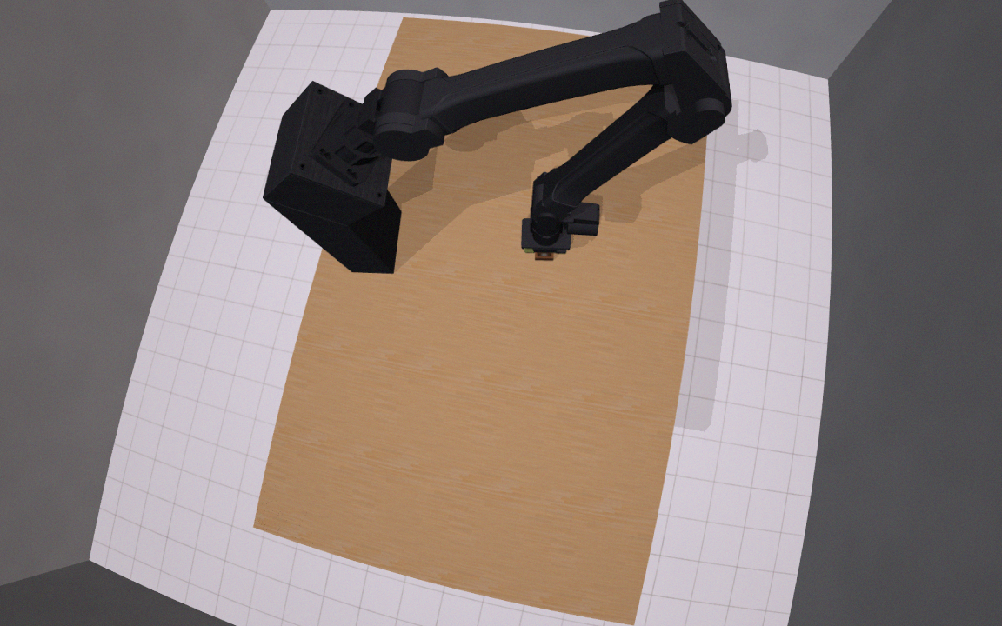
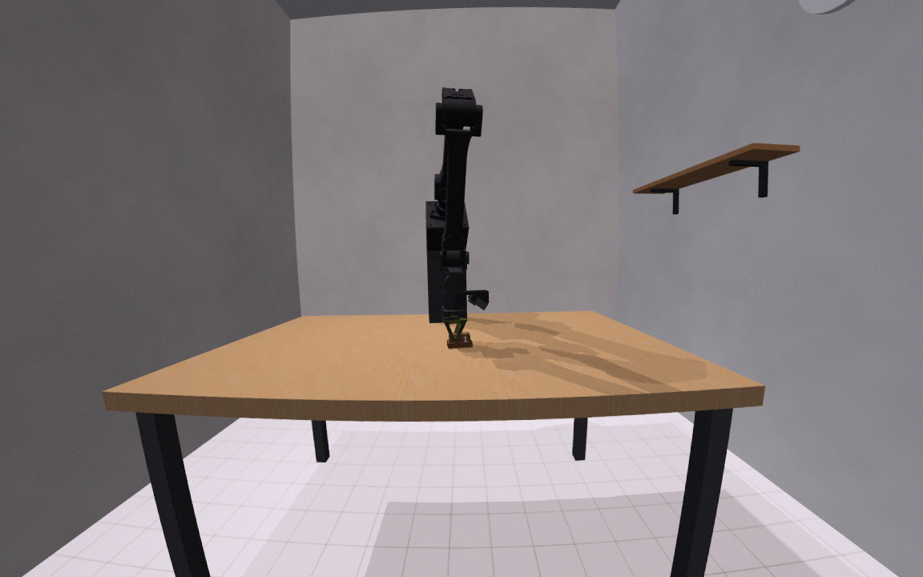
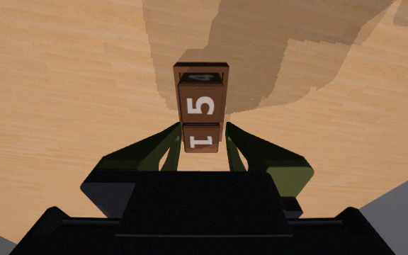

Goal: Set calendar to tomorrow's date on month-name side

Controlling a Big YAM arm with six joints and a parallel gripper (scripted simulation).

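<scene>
Right now the cube is right at my hand. From my hand the other things lie so: brown calendar tray: 2 cm below, 1 cm to the left, 1 cm behind.
</scene>
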